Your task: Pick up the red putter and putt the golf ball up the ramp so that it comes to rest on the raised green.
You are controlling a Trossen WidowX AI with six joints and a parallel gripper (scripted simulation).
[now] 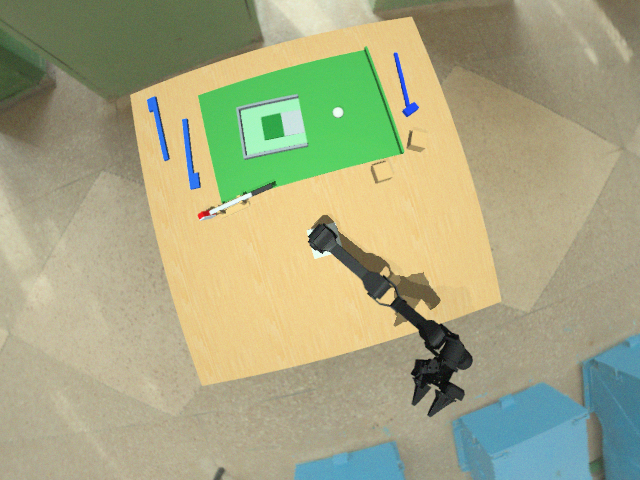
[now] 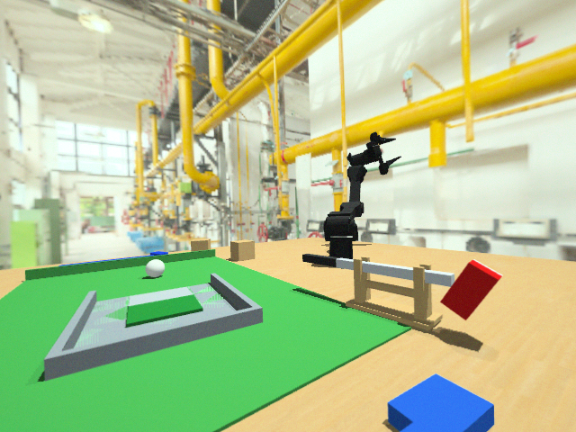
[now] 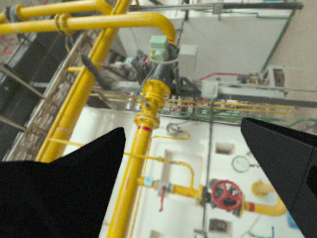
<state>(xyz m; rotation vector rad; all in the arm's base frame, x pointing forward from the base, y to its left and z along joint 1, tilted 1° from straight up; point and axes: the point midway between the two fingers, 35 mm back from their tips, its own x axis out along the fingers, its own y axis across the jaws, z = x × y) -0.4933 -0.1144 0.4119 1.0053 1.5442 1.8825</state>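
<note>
The red putter lies 75 cm ahead of my gripper tip, 36 cm to the left of it and 36 cm below it. From my gripper tip the other things lie so: wooden rack (75 cm ahead, 39 cm below, 38 cm to the left); white golf ball (96 cm ahead, 40 cm below, 12 cm to the right).
</note>
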